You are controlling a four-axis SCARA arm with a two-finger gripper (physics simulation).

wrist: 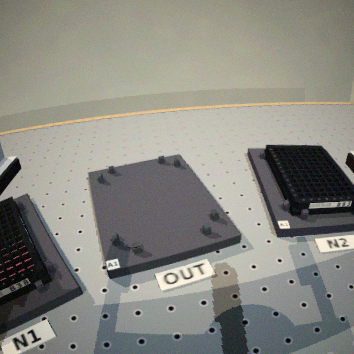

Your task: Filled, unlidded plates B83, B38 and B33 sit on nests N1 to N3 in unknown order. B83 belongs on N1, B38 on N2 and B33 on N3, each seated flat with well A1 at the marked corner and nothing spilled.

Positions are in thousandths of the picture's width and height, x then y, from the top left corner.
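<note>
I can see a dark grey nest (462, 586) here, and with it in the same scene there is a name card (532, 773).
</note>
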